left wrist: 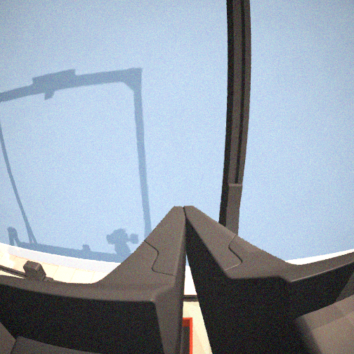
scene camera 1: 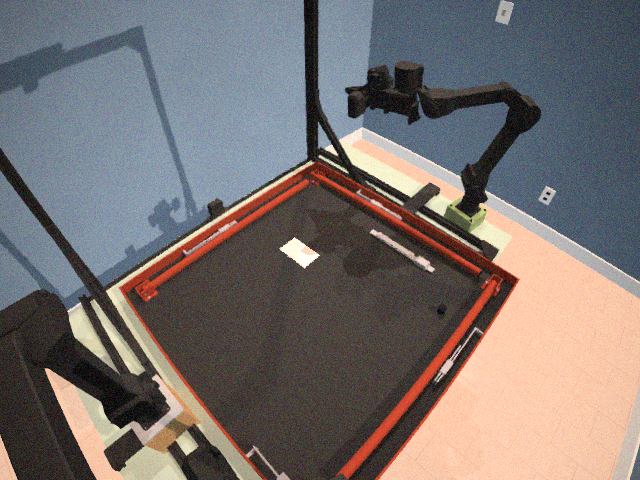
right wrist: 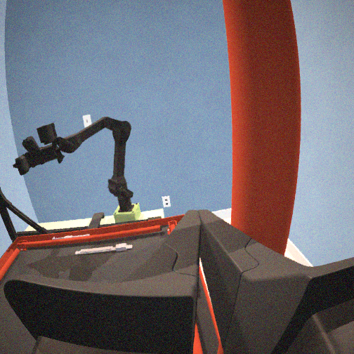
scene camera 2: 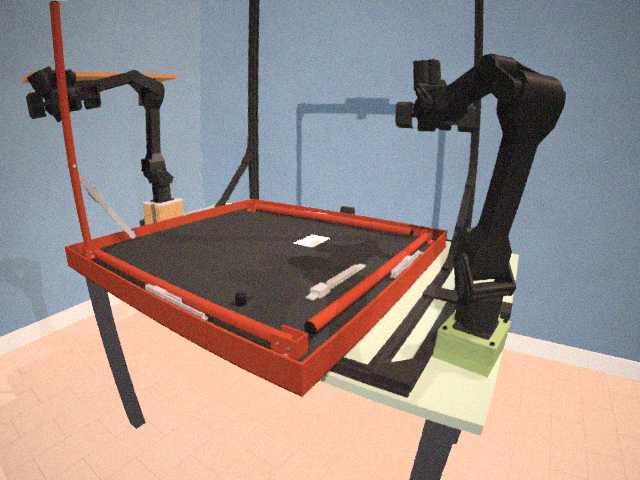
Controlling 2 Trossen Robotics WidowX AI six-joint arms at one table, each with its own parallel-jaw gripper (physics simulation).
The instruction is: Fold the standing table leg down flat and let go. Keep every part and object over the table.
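Pixels of known places: left gripper, fingertip midpoint: (scene camera 1: 345,89); right gripper, fingertip midpoint: (scene camera 1: 344,476) (scene camera 2: 74,97); left arm's base, origin of the base link: (scene camera 1: 468,208) (scene camera 2: 476,325); right arm's base, origin of the base link: (scene camera 1: 149,408) (scene camera 2: 162,200).
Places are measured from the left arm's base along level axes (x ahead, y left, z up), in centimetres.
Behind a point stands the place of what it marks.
The standing red table leg (scene camera 2: 57,41) {x 82.7, y 35.8, z 52.7 cm} (right wrist: 265,125) rises nearly upright from the left corner of the upturned red-rimmed table (scene camera 2: 268,379) {x 18.7, y 28.1, z -2.6 cm}, with a pale brace (scene camera 2: 105,204) {x 87.8, y 25.7, z 11.2 cm} slanting beside it. The other three legs, such as this red tube (scene camera 1: 418,382) {x 54.9, y 27.8, z 1.9 cm} (scene camera 2: 191,299) {x 39.5, y 26.8, z 1.7 cm}, lie flat inside the rim. My right gripper (right wrist: 196,219) is shut and empty; the leg stands to the right of its fingertips in the right wrist view, outside them. Whether they touch is unclear. My left gripper (scene camera 1: 347,90) {x 24.6, y -35.3, z 31.9 cm} (left wrist: 182,215) is shut and empty, high up and far from the standing leg.
A loose pale bar (scene camera 1: 400,249) {x 30.4, y -1.7, z -0.4 cm} (scene camera 2: 336,281) {x 28.9, y 0.5, z -0.4 cm} and a small black cylinder (scene camera 1: 440,308) {x 36.9, y 18.4, z 1.0 cm} (scene camera 2: 240,298) {x 35.4, y 19.2, z 0.7 cm} lie on the dark table underside, with a white patch (scene camera 1: 297,253) {x 53.4, y -18.9, z -2.1 cm} (scene camera 2: 311,240) {x 52.9, y -18.9, z -2.1 cm} farther in. A black frame post (scene camera 1: 311,77) {x 21.9, y -55.1, z 28.3 cm} (scene camera 2: 253,103) {x 105.3, y -42.1, z 37.9 cm} stands behind the table.
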